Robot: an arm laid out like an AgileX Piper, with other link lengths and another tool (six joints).
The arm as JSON. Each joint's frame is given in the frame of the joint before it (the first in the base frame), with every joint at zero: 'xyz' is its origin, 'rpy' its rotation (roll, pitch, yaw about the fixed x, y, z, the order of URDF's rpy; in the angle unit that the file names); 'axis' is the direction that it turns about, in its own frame. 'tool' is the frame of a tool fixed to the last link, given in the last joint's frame.
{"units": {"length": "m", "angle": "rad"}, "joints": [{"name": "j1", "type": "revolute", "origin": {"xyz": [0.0, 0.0, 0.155], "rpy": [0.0, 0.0, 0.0]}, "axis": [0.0, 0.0, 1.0]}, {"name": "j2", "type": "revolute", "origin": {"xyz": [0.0, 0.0, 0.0], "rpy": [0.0, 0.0, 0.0]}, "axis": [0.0, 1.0, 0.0]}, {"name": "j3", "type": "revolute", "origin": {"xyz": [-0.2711, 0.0, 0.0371], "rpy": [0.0, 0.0, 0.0]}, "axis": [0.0, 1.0, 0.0]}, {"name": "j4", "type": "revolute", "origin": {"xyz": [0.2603, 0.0, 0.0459], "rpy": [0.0, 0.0, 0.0]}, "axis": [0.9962, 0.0, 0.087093]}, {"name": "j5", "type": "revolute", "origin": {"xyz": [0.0, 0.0, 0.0], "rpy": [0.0, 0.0, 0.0]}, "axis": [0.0, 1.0, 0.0]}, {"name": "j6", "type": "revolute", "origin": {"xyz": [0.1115, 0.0, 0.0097], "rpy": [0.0, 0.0, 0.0]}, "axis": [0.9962, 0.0, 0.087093]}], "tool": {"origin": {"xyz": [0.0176, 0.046, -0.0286], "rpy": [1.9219, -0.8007, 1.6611]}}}
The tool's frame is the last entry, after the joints.
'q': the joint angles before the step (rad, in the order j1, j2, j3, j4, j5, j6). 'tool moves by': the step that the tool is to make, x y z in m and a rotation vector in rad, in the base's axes. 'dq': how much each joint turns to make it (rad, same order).
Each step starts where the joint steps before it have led.
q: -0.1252, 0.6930, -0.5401, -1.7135, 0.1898, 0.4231
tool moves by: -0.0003, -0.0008, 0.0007, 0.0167, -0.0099, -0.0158
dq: 0.0005, 0.0000, -0.0019, 0.0003, 0.0158, 0.0188
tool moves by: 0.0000, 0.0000, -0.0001, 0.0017, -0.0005, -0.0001
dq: -0.0011, -0.0001, 0.0003, -0.0013, -0.0010, 0.0031
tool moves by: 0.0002, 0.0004, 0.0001, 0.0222, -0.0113, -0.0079
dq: 0.0004, -0.0001, -0.0001, -0.0099, 0.0079, 0.0346
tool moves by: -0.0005, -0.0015, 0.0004, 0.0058, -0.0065, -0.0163
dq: 0.0003, 0.0002, 0.0000, -0.0071, 0.0169, 0.0151
